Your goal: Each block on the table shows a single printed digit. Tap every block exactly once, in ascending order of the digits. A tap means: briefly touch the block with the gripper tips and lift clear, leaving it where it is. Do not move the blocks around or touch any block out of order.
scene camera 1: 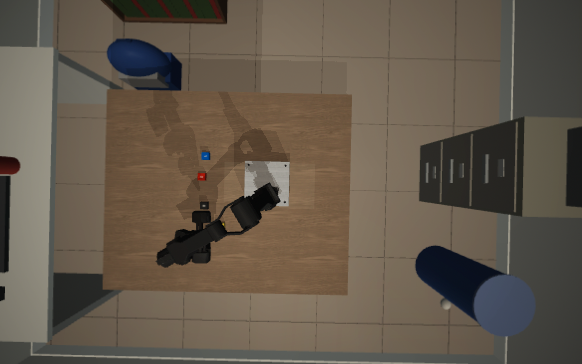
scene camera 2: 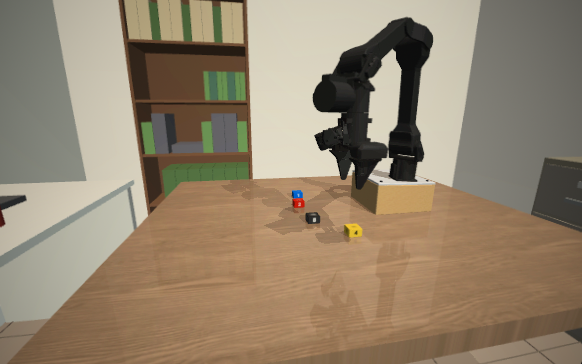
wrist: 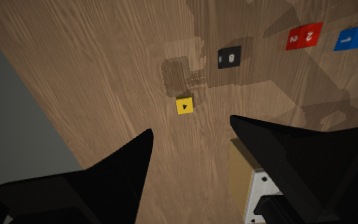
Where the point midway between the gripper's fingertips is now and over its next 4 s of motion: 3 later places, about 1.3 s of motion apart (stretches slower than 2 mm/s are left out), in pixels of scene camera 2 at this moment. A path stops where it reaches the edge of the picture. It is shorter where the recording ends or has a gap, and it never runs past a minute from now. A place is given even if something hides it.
My gripper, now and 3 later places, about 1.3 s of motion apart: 350, 184; 296, 165; 293, 185; 294, 163
